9 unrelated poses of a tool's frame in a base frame.
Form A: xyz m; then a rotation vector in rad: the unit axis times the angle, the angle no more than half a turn.
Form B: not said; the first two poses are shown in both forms.
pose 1, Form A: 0.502 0.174 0.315 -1.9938 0.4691 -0.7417
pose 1, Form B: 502 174 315 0.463 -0.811 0.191 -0.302
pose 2, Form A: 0.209 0.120 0.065 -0.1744 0.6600 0.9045
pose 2, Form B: 209 120 65 0.844 -0.083 0.313 0.428
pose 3, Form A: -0.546 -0.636 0.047 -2.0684 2.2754 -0.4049
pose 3, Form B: -546 -636 47 0.020 -0.667 0.733 -0.131
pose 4, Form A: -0.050 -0.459 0.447 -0.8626 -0.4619 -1.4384
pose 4, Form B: -50 -459 447 0.645 -0.379 -0.203 -0.632
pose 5, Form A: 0.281 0.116 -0.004 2.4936 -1.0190 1.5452
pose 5, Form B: 281 116 -4 0.018 0.803 -0.328 0.497
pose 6, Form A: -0.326 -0.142 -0.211 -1.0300 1.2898 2.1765
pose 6, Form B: -326 -142 -211 0.204 -0.369 0.462 0.780
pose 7, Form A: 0.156 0.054 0.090 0.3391 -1.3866 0.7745
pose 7, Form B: 156 54 90 0.688 0.152 -0.620 0.346
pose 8, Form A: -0.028 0.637 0.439 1.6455 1.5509 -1.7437
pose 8, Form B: -28 637 439 0.143 0.570 0.538 -0.604
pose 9, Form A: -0.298 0.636 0.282 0.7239 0.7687 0.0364
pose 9, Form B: -298 636 282 0.864 0.345 0.367 0.017
